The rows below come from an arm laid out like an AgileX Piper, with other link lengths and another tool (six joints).
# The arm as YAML. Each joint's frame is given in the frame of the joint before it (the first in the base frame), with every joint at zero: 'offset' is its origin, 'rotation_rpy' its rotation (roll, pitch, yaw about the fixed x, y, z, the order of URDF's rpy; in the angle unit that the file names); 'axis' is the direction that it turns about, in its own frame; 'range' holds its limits. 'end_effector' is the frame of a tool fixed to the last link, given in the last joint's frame.
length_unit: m
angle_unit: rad
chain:
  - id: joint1
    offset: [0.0, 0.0, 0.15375]
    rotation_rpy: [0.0, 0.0, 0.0]
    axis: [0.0, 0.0, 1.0]
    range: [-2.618, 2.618]
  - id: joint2
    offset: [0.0, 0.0, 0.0]
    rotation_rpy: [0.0, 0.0, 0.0]
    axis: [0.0, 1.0, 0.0]
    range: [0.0, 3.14]
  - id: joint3
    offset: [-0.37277, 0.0, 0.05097]
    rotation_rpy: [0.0, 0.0, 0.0]
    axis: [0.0, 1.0, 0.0]
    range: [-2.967, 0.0]
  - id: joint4
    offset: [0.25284, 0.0, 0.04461]
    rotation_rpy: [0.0, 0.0, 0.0]
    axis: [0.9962, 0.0, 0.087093]
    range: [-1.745, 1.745]
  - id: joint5
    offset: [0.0, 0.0, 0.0]
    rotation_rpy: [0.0, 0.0, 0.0]
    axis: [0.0, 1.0, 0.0]
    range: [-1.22, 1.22]
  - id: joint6
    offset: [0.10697, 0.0, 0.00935]
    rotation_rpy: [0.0, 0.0, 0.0]
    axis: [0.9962, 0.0, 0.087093]
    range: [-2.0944, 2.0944]
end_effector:
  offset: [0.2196, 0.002, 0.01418]
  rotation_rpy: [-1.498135, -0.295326, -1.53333]
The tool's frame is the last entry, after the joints.
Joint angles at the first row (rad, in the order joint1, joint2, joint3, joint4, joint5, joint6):
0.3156 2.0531 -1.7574 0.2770 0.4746 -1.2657
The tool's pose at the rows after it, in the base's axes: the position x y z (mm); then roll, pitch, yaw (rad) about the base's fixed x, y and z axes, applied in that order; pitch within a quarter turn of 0, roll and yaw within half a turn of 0:
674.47 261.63 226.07 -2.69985 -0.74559 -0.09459
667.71 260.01 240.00 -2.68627 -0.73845 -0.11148
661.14 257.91 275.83 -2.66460 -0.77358 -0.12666
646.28 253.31 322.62 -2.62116 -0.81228 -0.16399
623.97 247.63 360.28 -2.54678 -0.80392 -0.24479
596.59 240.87 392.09 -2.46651 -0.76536 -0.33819
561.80 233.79 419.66 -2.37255 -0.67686 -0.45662
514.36 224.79 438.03 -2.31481 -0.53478 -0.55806
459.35 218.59 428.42 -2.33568 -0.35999 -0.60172
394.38 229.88 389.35 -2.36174 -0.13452 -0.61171
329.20 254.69 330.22 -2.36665 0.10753 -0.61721
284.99 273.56 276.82 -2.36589 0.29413 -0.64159
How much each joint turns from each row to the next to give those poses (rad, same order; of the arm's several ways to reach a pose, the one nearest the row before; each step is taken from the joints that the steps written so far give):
0.0000 -0.0044 -0.0072 -0.0020 0.0218 0.0521
0.0000 -0.0243 -0.0105 -0.0135 0.0345 0.0307
0.0005 -0.0485 -0.0150 -0.0123 0.0240 0.0138
0.0000 -0.0742 -0.0047 -0.0099 0.0283 0.0241
-0.0001 -0.0742 -0.0007 -0.0096 0.0486 0.0706
0.0000 -0.0748 0.0000 -0.0096 0.0626 0.0946
0.0001 -0.0801 0.0000 -0.0041 0.0824 0.1405
-0.0001 -0.0881 -0.0016 -0.0021 0.1266 0.1752
0.0000 -0.0746 0.0261 0.0170 0.1486 0.1512
-0.0071 -0.0867 0.1623 0.1112 0.0615 0.0898
-0.0009 -0.0890 0.2962 0.1813 -0.0666 0.0107
0.0001 -0.0452 0.2688 0.1852 -0.1025 -0.0609

